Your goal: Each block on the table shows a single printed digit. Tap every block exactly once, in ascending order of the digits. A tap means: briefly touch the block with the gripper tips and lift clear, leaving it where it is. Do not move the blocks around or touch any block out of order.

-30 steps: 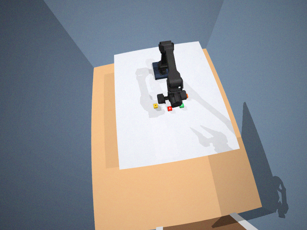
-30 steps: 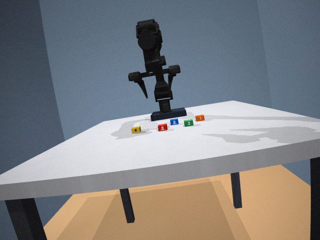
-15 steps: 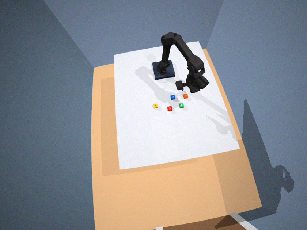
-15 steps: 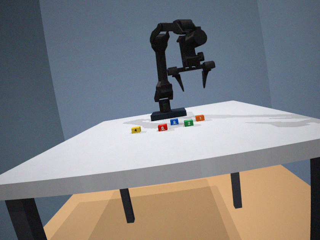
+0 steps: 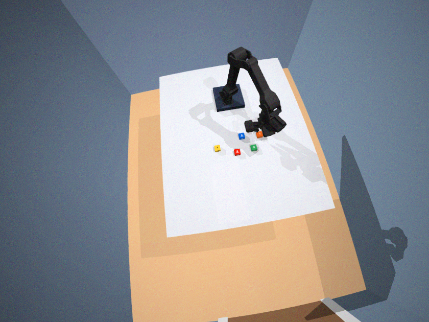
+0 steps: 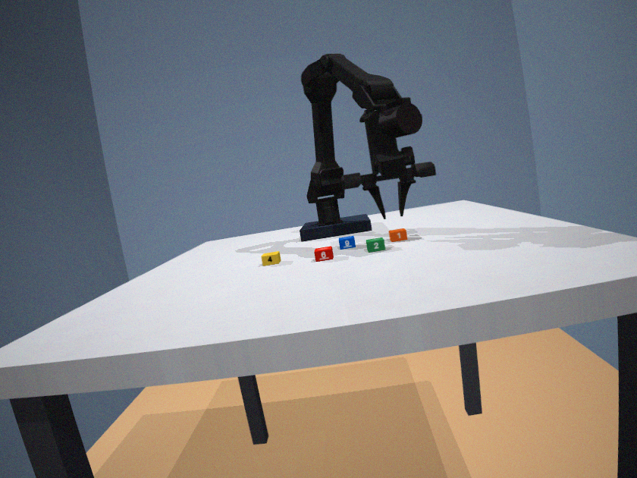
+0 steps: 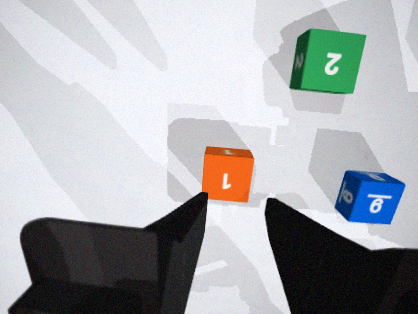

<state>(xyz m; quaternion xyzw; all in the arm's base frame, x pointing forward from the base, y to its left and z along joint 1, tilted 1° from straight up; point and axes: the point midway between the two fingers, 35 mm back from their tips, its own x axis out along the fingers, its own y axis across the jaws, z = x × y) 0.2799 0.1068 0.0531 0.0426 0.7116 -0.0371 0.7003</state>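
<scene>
My gripper tip is 4 cm above the orange block 1. From my gripper tip the other things lie so: red block 6: 7 cm ahead, 16 cm to the right, 4 cm below; then green block 2: 7 cm ahead, 6 cm to the right, 4 cm below; then blue block 9: 2 cm behind, 10 cm to the right, 4 cm below.
</scene>
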